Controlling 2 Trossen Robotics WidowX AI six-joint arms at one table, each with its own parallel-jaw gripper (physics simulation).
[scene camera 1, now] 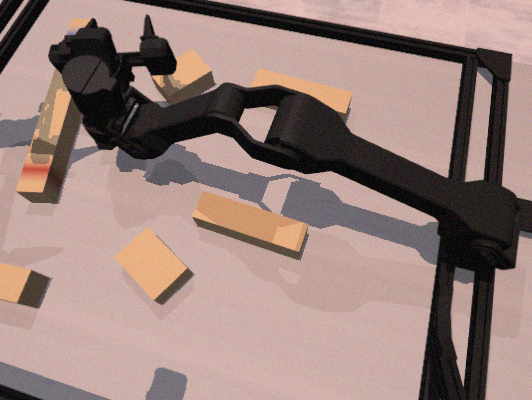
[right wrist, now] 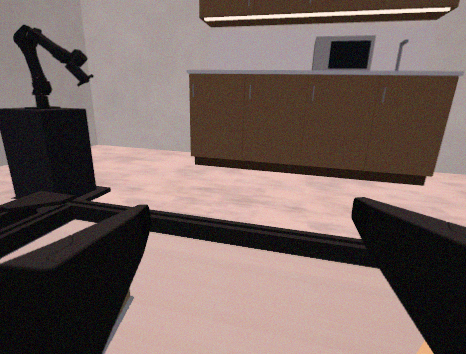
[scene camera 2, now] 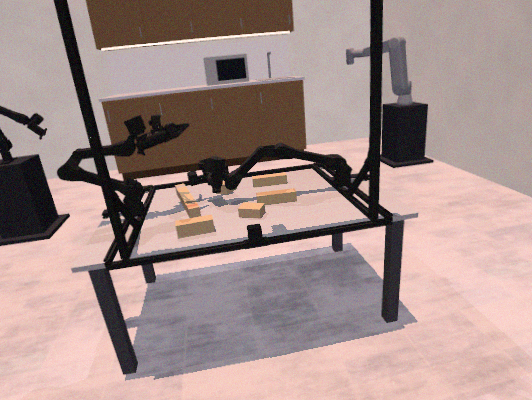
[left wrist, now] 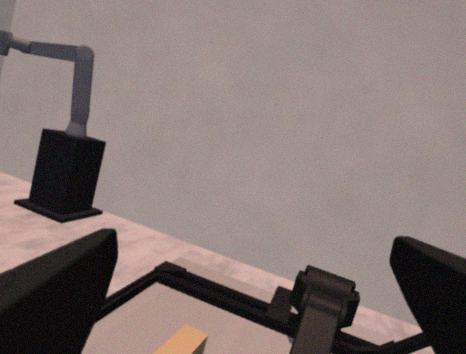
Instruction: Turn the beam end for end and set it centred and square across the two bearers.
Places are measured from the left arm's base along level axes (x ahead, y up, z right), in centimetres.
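Where they show: left gripper, fingertip midpoint: [scene camera 2: 186, 125] [left wrist: 257, 246]; right gripper, fingertip midpoint: [scene camera 1: 121, 18] [right wrist: 251, 210]; left arm's base, origin of the base link: [scene camera 2: 135, 213]; right arm's base, origin of the base link: [scene camera 1: 469, 248] [scene camera 2: 343, 183].
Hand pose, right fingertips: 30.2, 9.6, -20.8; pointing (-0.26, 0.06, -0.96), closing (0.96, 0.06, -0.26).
Each offset is from my right fingertips to the top centre of the thing, as dx, dy, dz.
The beam @(-8.9, -7.1, +12.9) [scene camera 1: 59, 107] [scene camera 2: 188, 200] is a long wooden bar lying flat, with a red band near its near end and a small pale-blue patch near its far end. Two parallel plain bars, one nearer @(+29.4, -7.1, +25.8) [scene camera 1: 245, 220] [scene camera 2: 276, 196] and one farther @(+31.0, -7.1, +1.3) [scene camera 1: 310, 92] [scene camera 2: 270, 180], look like the bearers; they lie apart from the beam. My right gripper [scene camera 1: 120, 21] [scene camera 2: 201, 172] [right wrist: 251, 210] is open and empty above the table by the beam's far part, partly hiding it in scene camera 1. My left gripper [scene camera 2: 185, 127] [left wrist: 257, 246] is open and empty, raised high over the table's left side.
A short block @(+17.5, -7.7, +35.6) [scene camera 1: 153, 265] [scene camera 2: 251, 210] lies nearer the front, another @(+9.5, -7.7, +2.3) [scene camera 1: 187, 75] [scene camera 2: 226, 189] behind by the right gripper. A plain bar @(-4.6, -6.5, +44.1) [scene camera 1: 12, 284] [scene camera 2: 195, 227] lies front left. The right arm spans above the farther bar. A black frame [scene camera 1: 325, 31] [scene camera 2: 300, 235] borders the table.
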